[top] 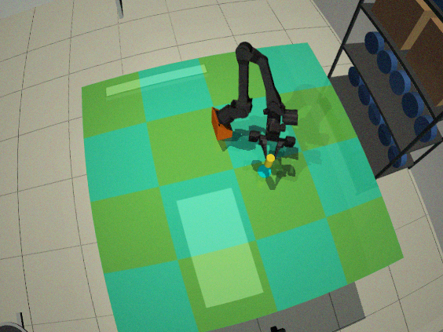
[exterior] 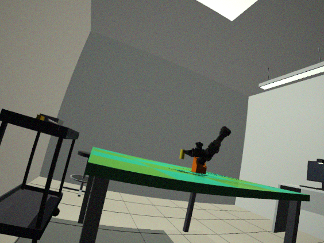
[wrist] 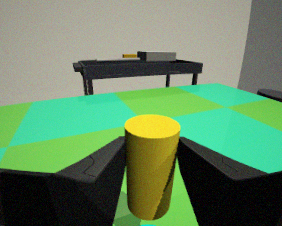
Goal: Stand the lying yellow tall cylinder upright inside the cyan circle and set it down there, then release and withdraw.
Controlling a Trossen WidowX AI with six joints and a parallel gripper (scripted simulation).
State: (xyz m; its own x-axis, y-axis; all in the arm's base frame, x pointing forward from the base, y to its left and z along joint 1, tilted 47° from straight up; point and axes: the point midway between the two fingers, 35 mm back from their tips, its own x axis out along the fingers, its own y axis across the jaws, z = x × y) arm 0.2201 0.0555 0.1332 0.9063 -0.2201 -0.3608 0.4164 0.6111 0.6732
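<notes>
Right now my gripper tip is 130 mm above the cyan circle. From my gripper tip the other things lie so: yellow cylinder 20 mm below.
</notes>
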